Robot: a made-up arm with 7 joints.
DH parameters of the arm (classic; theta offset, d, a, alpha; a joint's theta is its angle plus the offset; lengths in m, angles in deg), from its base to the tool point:
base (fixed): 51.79 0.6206 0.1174 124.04
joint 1: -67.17 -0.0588 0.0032 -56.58
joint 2: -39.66 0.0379 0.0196 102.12
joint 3: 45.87 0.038 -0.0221 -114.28
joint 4: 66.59 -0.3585 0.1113 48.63
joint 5: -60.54 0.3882 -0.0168 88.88
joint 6: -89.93 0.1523 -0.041 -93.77
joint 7: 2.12 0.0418 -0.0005 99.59
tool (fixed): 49.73 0.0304 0 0
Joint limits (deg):
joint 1: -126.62..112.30
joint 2: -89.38..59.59
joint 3: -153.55..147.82
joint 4: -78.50..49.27
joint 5: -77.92..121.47
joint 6: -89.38..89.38
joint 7: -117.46..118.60
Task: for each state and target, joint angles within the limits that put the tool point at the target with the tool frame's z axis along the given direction. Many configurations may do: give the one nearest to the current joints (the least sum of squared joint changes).
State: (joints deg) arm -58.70 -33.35 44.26 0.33 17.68 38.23 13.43
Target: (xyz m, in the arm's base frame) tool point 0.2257 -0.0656 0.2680 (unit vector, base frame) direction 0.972 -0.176 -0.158
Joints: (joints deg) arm -91.45 -20.66 33.35 41.71 15.63 18.96 5.47
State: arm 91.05 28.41 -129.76 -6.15 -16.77 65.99 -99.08
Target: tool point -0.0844 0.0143 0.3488 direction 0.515 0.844 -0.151
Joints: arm 50.17 7.43 -144.36 -33.10 -19.95 49.73 -103.78
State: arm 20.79 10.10 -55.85 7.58 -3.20 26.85 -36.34
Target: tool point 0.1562 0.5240 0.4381 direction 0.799 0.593 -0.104
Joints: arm 45.25 37.08 -35.51 24.08 26.91 -20.60 -73.46
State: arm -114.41 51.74 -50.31 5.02 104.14 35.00 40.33
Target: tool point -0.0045 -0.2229 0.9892 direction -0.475 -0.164 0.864
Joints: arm -126.62 20.89 -66.40 -4.41 119.94 53.04 -2.73
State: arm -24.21 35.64 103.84 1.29 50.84 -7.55 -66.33
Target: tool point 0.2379 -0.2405 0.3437 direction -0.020 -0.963 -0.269
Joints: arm -13.36 59.59 93.30 -40.75 44.60 -14.88 -51.79
